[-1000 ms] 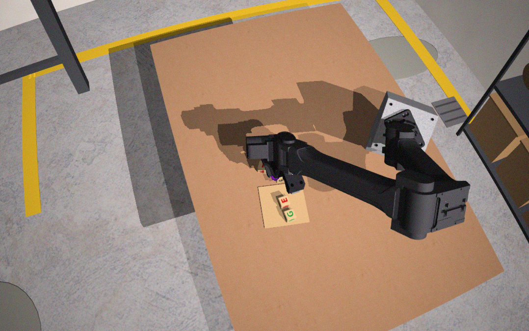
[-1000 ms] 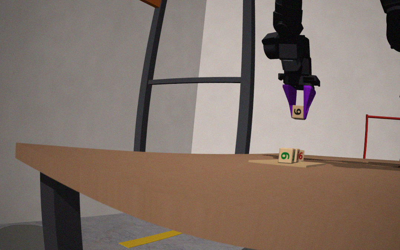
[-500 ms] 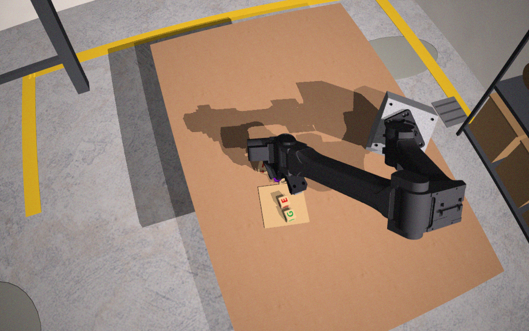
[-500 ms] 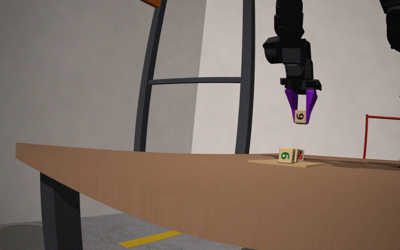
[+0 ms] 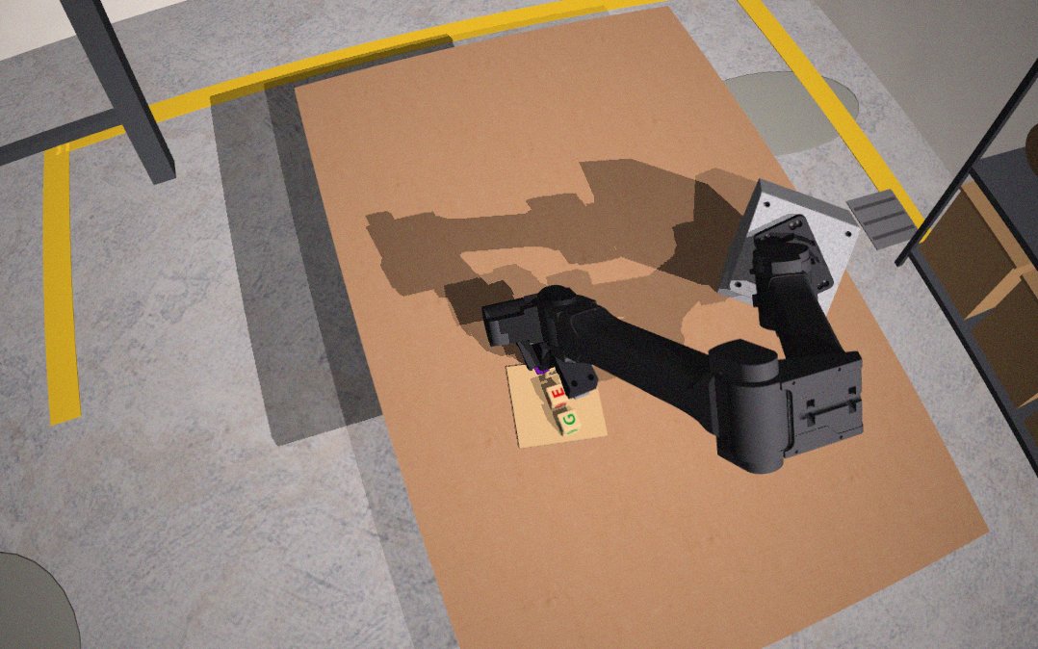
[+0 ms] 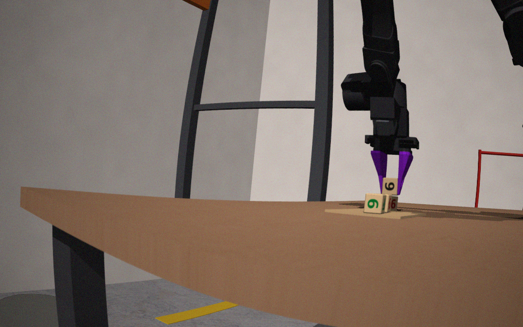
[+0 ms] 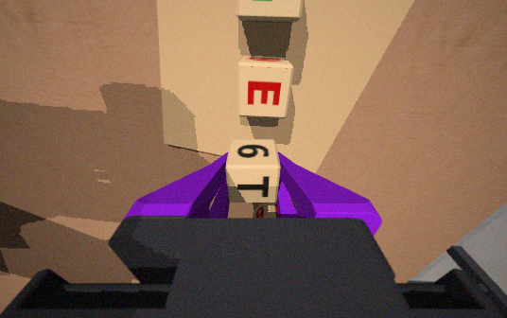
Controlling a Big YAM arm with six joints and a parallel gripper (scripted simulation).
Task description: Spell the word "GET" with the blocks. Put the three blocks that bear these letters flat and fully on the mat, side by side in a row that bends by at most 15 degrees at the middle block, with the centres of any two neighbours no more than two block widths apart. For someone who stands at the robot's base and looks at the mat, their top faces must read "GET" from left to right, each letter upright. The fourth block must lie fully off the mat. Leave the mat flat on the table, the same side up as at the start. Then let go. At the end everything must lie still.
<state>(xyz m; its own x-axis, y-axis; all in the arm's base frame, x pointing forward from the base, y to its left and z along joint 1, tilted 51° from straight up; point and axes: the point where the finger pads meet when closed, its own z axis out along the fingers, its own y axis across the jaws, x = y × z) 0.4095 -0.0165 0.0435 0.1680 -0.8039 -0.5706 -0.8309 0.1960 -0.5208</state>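
Right now my hand is 50 mm to the right of the E block and 20 mm above it. Round my hand: G block: 90 mm to the left, 20 mm below, 10 mm behind; then square mat: 50 mm to the left, 40 mm below.
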